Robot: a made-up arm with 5 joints.
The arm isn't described. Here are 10 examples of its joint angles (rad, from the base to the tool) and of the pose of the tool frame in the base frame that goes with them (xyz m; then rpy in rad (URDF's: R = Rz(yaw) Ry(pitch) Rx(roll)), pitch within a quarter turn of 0, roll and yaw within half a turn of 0).
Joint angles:
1: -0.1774 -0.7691 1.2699 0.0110 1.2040
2: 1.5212 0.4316 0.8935 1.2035 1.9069
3: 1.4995 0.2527 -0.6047 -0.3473 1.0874
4: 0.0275 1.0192 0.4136 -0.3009 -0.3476
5: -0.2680 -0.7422 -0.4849 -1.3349 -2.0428
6: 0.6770 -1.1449 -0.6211 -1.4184 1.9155
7: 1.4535 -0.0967 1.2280 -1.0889 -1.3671
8: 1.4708 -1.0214 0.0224 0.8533 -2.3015
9: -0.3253 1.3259 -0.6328 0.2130 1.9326
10: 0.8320 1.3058 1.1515 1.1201 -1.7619
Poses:
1: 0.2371 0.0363 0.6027 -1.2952 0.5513 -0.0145
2: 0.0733 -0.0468 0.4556 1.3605 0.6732 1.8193
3: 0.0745 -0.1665 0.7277 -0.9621 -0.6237 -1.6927
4: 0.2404 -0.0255 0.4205 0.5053 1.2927 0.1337
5: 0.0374 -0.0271 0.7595 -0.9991 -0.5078 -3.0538
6: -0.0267 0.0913 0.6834 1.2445 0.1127 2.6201
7: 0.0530 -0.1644 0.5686 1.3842 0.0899 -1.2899
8: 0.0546 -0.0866 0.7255 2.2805 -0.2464 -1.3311
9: 0.2760 0.0827 0.4447 -2.0981 0.8194 0.0998
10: 0.0100 0.0286 0.4992 -1.2974 -0.4112 2.1250
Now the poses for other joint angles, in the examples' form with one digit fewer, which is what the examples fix.
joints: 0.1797 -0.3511 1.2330 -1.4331 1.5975
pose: 0.213 -0.015 0.644 -1.485 -0.561 -0.380
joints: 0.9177 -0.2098 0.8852 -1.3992 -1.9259
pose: 0.148 -0.141 0.643 1.779 -0.757 -0.692
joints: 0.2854 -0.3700 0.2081 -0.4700 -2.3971
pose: 0.232 -0.059 0.708 2.296 -0.740 -0.116
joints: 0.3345 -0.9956 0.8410 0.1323 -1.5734
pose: 0.196 -0.069 0.673 1.577 -0.008 -0.165
